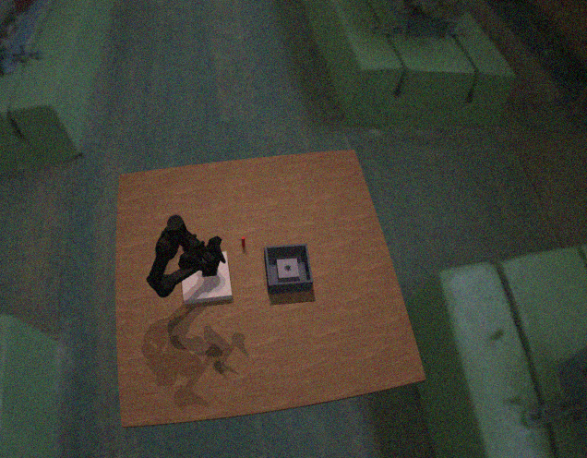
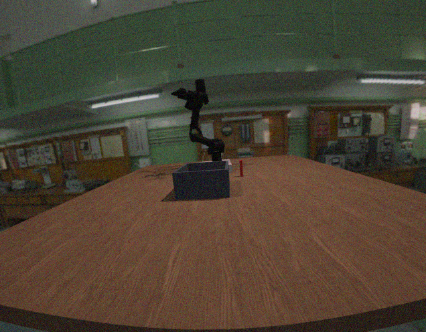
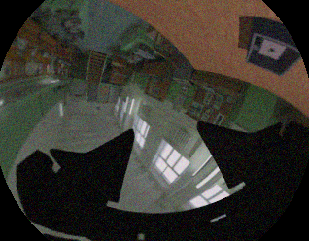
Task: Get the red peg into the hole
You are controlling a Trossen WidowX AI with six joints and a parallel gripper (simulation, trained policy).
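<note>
My gripper tip is now 11 cm short of the red peg, 33 cm to the right of it and 41 cm above it. Round my gripper tip: light grey plate (29 cm ahead, 17 cm to the left, 41 cm below); then dark blue box (29 cm ahead, 17 cm to the left, 43 cm below).
</note>
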